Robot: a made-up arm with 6 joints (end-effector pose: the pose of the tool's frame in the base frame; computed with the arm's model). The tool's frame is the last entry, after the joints.
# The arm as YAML. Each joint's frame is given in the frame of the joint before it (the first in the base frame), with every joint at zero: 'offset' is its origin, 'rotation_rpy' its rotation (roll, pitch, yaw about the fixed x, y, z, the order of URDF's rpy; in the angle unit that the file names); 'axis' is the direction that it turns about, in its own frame. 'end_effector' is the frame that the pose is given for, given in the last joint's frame.
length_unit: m
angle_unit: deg
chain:
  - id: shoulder
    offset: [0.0, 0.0, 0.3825]
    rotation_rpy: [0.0, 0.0, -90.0]
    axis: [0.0, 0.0, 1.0]
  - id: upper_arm
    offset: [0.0, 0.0, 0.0]
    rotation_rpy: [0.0, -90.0, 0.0]
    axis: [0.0, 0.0, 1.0]
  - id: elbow
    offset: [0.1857, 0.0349, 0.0]
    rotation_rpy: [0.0, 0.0, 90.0]
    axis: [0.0, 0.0, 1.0]
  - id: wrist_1
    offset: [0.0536, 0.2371, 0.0]
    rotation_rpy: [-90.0, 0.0, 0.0]
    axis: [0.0, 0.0, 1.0]
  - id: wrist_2
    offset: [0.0, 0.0, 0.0]
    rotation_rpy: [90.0, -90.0, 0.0]
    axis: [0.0, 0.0, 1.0]
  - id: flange
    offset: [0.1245, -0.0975, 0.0]
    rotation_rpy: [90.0, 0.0, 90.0]
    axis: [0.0, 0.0, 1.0]
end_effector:
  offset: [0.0, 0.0, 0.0]
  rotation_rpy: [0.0, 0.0, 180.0]
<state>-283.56 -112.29 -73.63 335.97 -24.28 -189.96</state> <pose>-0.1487 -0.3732 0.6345 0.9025 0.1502 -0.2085 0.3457</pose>
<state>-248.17 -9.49 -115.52 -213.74 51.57 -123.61</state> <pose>-0.1215 0.2482 0.8647 0.9337 0.0829 -0.2192 -0.2708</pose>
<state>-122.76 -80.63 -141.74 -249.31 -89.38 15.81</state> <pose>0.0524 0.2985 0.5451 0.2622 0.4904 -0.3694 -0.7445</pose>
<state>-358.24 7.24 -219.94 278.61 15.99 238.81</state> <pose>-0.2035 0.0525 0.8514 0.9474 0.1835 -0.2252 -0.1347</pose>
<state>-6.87 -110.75 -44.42 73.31 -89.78 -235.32</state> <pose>-0.2212 -0.0938 0.5140 0.7461 0.6349 -0.1867 -0.0734</pose>
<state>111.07 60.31 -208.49 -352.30 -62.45 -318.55</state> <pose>-0.0208 0.1119 0.7306 0.9456 0.1883 0.1908 -0.1842</pose>
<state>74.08 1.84 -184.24 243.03 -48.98 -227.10</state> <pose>-0.1220 0.0853 0.8128 0.6407 0.0319 -0.4049 -0.6515</pose>
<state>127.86 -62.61 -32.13 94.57 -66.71 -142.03</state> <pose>0.0934 0.1282 0.5565 0.0940 -0.4273 -0.5810 -0.6863</pose>
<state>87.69 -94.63 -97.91 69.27 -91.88 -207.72</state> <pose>0.1007 -0.3159 0.5137 0.2181 0.7435 -0.0407 0.6309</pose>
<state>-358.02 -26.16 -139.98 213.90 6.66 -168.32</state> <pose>0.0513 0.0478 0.9223 0.3984 -0.0555 0.0568 -0.9138</pose>
